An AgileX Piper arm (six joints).
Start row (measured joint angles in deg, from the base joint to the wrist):
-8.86, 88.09, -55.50, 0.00, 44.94, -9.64
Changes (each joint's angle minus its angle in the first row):
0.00, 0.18, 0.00, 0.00, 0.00, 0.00
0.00, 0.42, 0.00, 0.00, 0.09, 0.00
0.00, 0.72, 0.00, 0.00, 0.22, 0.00
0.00, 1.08, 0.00, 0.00, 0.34, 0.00
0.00, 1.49, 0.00, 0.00, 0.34, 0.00
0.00, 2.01, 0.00, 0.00, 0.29, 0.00
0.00, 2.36, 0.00, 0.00, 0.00, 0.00
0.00, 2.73, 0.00, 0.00, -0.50, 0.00
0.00, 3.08, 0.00, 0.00, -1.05, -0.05
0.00, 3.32, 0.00, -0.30, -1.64, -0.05
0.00, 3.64, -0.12, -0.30, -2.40, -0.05
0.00, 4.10, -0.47, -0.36, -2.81, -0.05
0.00, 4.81, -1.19, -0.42, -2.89, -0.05
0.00, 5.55, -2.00, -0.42, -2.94, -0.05
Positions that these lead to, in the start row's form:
-8.86, 88.27, -55.50, 0.00, 44.94, -9.64
-8.86, 88.51, -55.50, 0.00, 45.03, -9.64
-8.86, 88.81, -55.50, 0.00, 45.16, -9.64
-8.86, 89.17, -55.50, 0.00, 45.28, -9.64
-8.86, 89.58, -55.50, 0.00, 45.28, -9.64
-8.86, 90.10, -55.50, 0.00, 45.23, -9.64
-8.86, 90.45, -55.50, 0.00, 44.94, -9.64
-8.86, 90.82, -55.50, 0.00, 44.44, -9.64
-8.86, 91.17, -55.50, 0.00, 43.89, -9.69
-8.86, 91.41, -55.50, -0.30, 43.30, -9.69
-8.86, 91.73, -55.62, -0.30, 42.54, -9.69
-8.86, 92.19, -55.97, -0.36, 42.13, -9.69
-8.86, 92.90, -56.69, -0.42, 42.05, -9.69
-8.86, 93.64, -57.50, -0.42, 42.00, -9.69

